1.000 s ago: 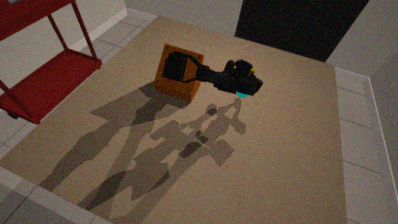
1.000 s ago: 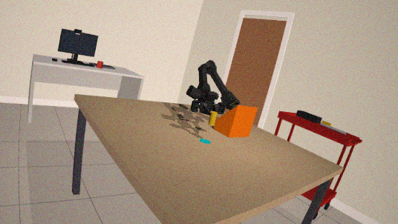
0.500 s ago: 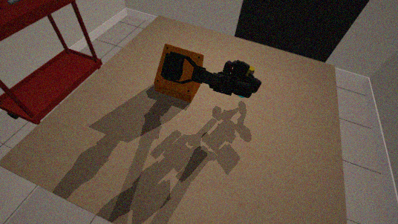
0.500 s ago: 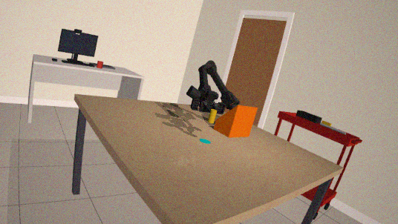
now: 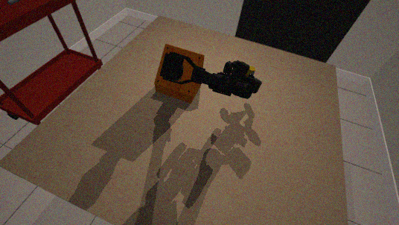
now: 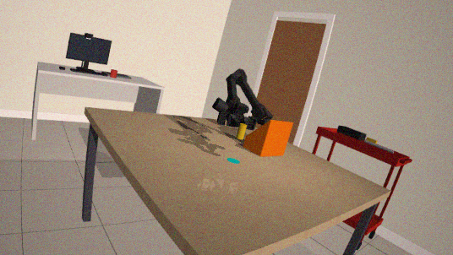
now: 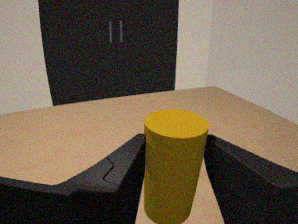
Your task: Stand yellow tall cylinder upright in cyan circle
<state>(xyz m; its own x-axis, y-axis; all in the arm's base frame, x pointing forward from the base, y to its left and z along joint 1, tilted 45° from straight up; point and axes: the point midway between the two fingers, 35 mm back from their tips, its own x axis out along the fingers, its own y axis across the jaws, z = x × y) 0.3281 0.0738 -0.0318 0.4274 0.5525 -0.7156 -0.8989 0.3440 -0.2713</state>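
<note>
Right now my gripper tip is 16 cm above the cyan circle. Round my gripper tip: yellow tall cylinder: 2 cm below.
</note>
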